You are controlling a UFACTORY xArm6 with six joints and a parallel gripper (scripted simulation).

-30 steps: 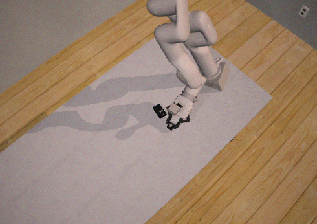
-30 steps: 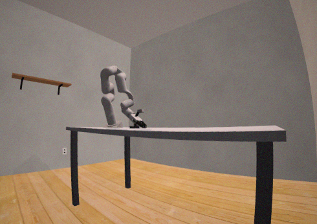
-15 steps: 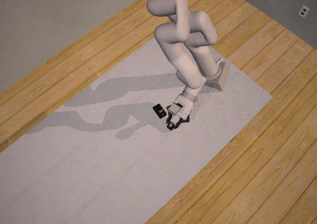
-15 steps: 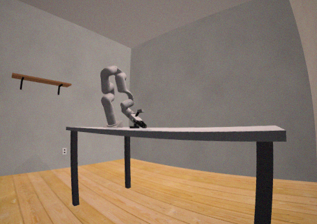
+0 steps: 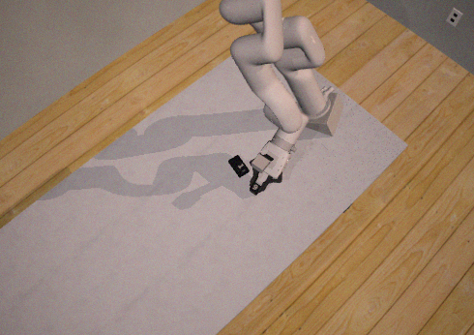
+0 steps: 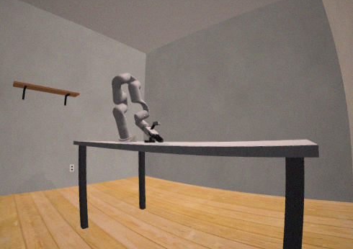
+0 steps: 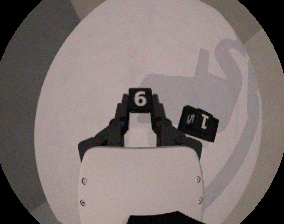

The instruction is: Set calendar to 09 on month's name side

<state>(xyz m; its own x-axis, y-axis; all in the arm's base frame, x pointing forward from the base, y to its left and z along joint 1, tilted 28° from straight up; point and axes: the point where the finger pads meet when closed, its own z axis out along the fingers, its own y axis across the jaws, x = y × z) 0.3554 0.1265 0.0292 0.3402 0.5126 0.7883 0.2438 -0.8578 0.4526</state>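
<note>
Right now the black cube is 90 mm to the right of my hand and 10 mm ahead of it. The rest, counted from my hand: black date cube 20 mm ahead, 10 mm below.
</note>
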